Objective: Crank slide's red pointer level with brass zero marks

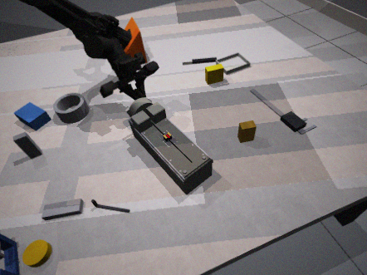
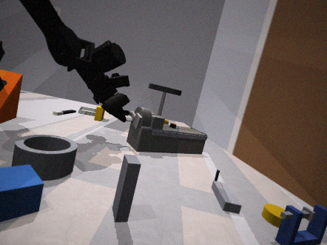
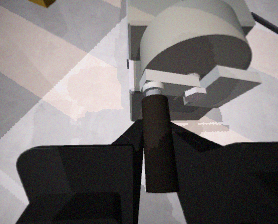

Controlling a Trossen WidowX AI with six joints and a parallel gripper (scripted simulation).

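My gripper tip is 17 cm short of the red pointer, 4 cm to the right of it and 1 cm below it. The rest, counted from my gripper tip: black hex key 27 cm ahead, 15 cm to the right, 6 cm below; then dark crank handle 3 cm above, 2 cm behind, 1 cm to the right; then blue block 37 cm to the right, 12 cm behind, 5 cm below.
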